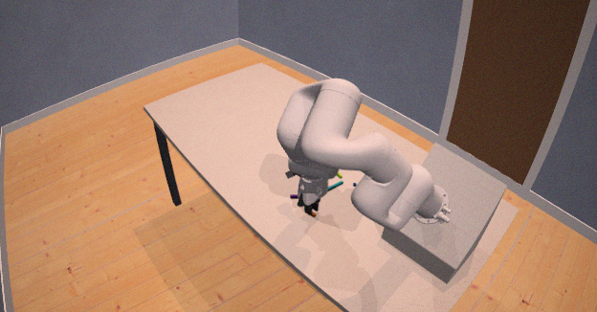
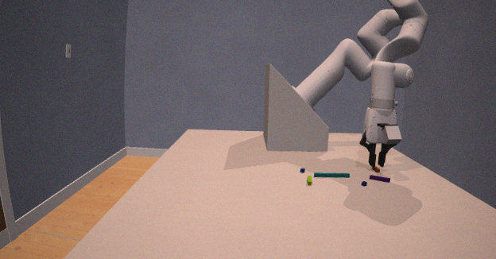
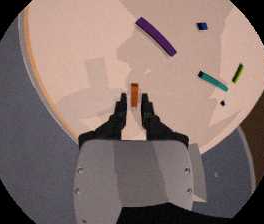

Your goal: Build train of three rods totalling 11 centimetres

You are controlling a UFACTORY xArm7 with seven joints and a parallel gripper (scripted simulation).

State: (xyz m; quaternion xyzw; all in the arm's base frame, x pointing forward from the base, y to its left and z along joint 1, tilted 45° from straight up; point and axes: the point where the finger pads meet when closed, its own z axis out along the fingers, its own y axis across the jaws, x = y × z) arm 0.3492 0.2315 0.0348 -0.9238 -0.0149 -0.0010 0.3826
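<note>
Right now the orange rod is 30 mm below my hand. Round my hand: turquoise rod (150 mm to the right, 50 mm ahead, 30 mm below); purple rod (90 mm ahead, 30 mm below, 20 mm to the right); lime rod (220 mm to the right, 90 mm ahead, 30 mm below).
</note>
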